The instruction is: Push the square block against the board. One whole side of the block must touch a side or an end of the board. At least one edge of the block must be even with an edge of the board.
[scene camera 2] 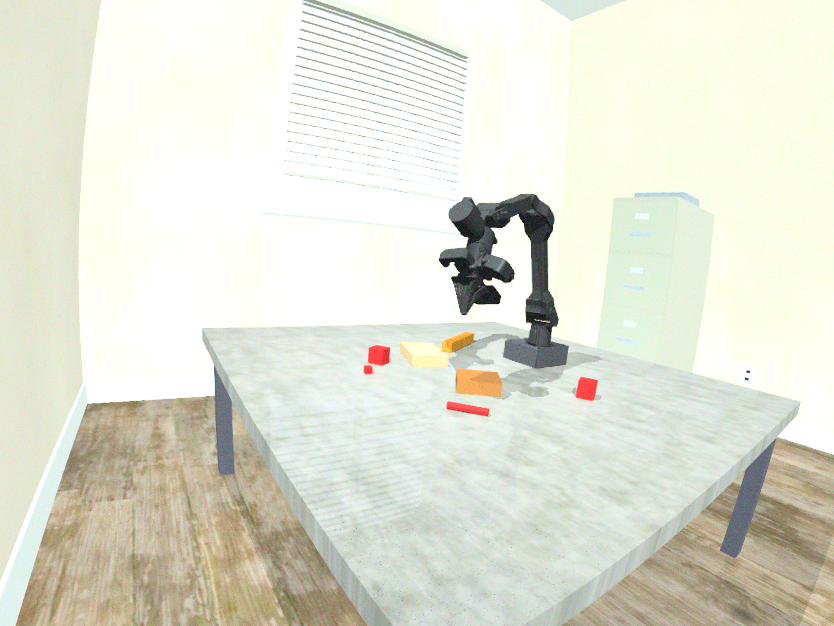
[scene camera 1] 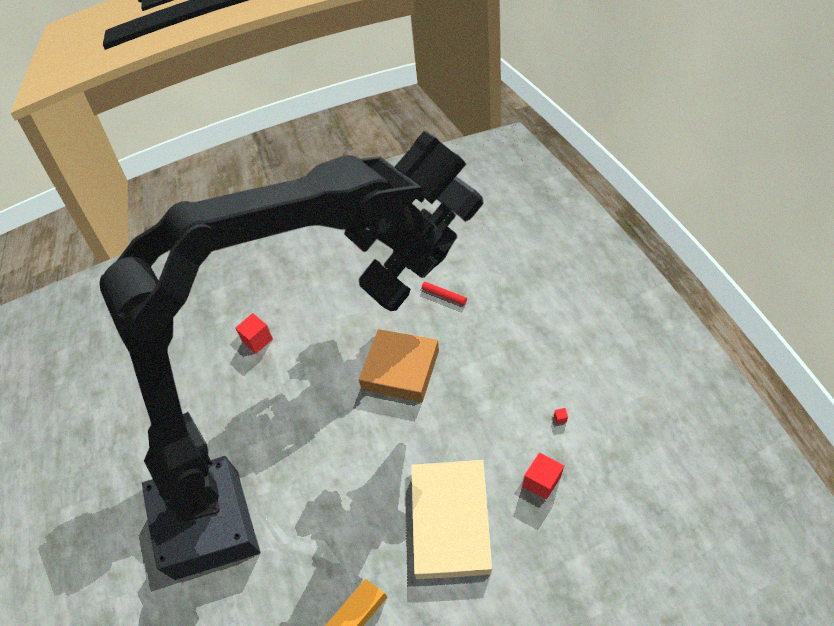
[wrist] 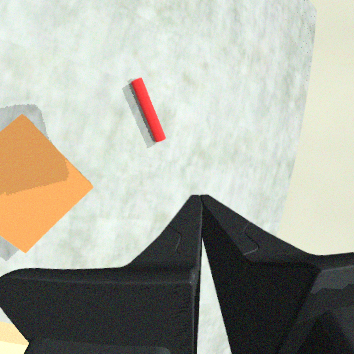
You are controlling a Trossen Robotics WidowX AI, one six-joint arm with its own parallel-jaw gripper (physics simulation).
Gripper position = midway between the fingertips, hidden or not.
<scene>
My gripper [scene camera 1: 441,257] is shut, with nothing in its grasp. Also in view: a square orange-brown block [scene camera 1: 400,365]. A pale tan board [scene camera 1: 450,521] rests on the table.
The pale tan board also shows in scene camera 2 [scene camera 2: 417,354]. The square orange-brown block shows as well in scene camera 2 [scene camera 2: 486,383] and in the wrist view [wrist: 47,185]. My gripper is seen too in scene camera 2 [scene camera 2: 463,314] and in the wrist view [wrist: 198,202].
</scene>
